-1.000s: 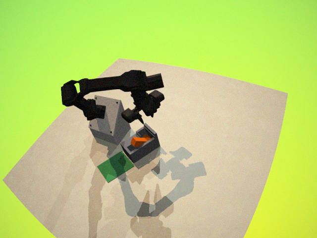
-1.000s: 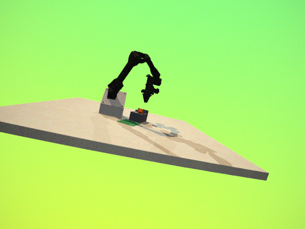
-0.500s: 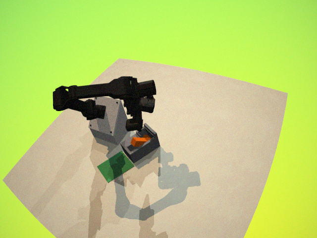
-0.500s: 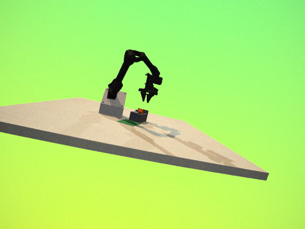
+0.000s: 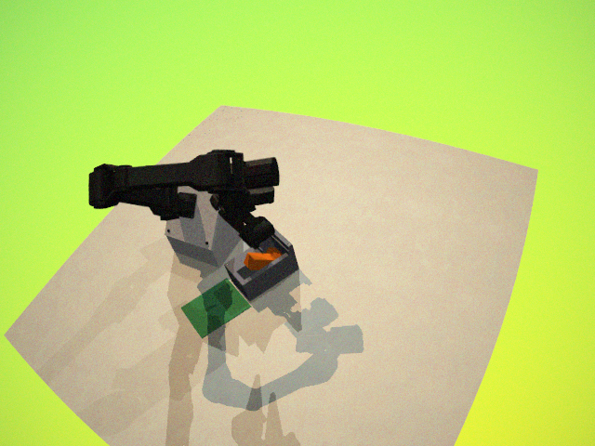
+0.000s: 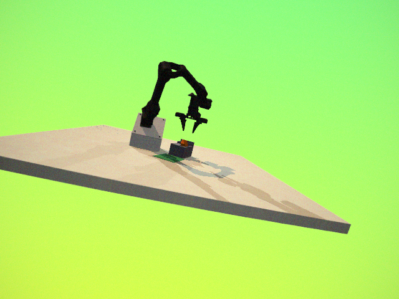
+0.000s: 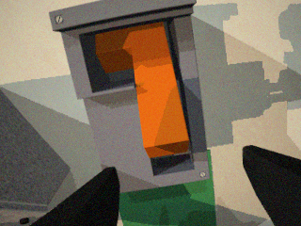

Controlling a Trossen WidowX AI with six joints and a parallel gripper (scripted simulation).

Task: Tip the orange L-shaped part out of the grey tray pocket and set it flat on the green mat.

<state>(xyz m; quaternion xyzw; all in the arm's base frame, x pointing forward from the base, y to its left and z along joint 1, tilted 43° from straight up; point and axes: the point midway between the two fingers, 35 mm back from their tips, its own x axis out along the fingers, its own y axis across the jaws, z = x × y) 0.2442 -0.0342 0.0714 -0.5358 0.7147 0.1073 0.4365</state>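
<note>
Now: the orange L-shaped part 100 mm below my gripper tip and 40 mm to the left of it. Round my gripper tip: green mat: 160 mm below, 120 mm to the right, 90 mm behind.
</note>
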